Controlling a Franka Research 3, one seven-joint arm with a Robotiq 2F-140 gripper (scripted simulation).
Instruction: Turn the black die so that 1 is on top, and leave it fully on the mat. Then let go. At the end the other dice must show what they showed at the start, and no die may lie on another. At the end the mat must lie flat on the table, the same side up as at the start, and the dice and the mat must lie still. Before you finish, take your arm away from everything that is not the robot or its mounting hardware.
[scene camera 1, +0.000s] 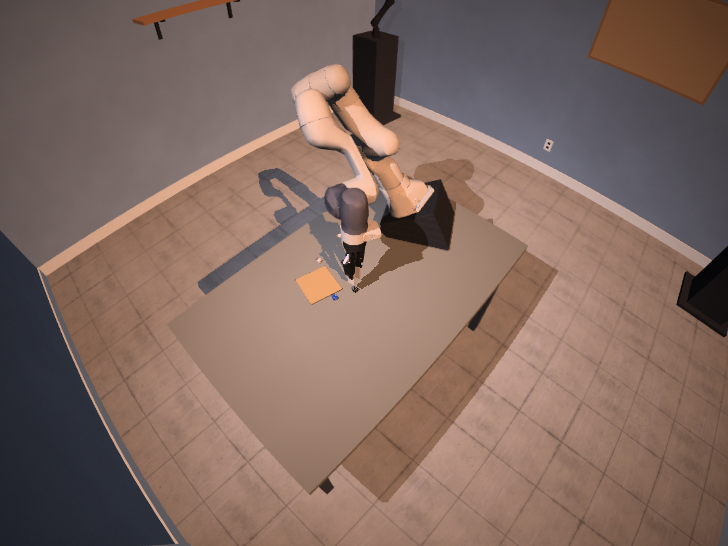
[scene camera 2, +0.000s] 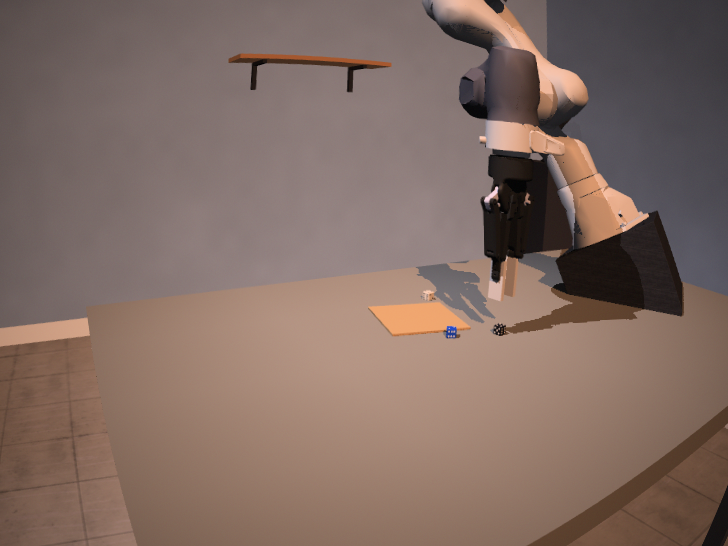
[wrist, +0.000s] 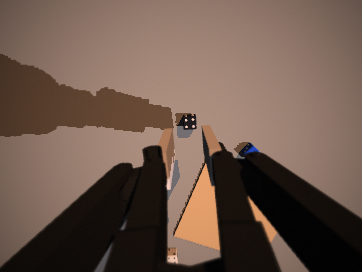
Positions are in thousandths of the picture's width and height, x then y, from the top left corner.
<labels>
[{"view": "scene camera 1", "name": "orange mat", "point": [439, 521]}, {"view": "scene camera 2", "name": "my gripper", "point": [689, 543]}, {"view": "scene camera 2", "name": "orange mat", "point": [562, 585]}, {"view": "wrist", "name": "my gripper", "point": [521, 517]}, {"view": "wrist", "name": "orange mat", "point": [548, 825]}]
</labels>
